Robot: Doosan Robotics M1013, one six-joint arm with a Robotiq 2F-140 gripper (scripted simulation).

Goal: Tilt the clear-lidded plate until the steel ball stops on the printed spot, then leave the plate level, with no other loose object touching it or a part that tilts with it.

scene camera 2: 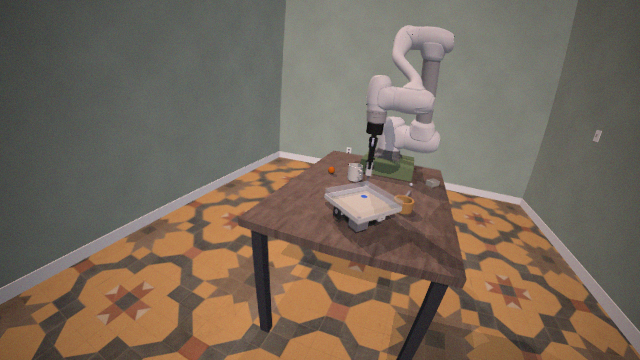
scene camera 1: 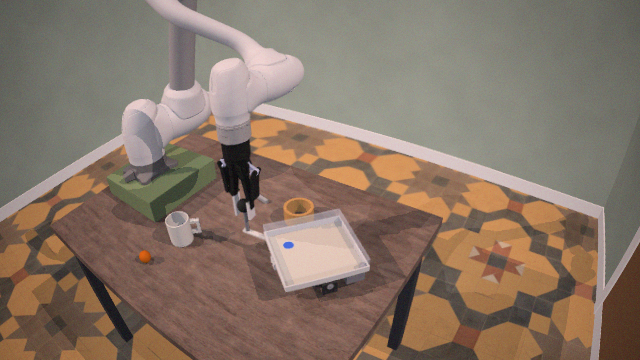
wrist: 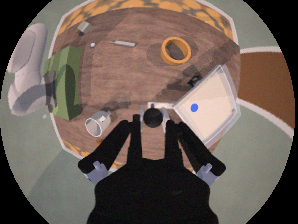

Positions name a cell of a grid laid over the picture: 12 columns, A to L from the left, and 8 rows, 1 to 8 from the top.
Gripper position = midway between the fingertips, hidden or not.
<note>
In view: the gripper (scene camera 1: E5), a white mug (scene camera 1: D6) and a square clear-lidded plate (scene camera 1: F6).
The gripper also shows in the wrist view (wrist: G4). The square clear-lidded plate is seen too in scene camera 2 (scene camera 2: G5) and in the wrist view (wrist: I4).
</note>
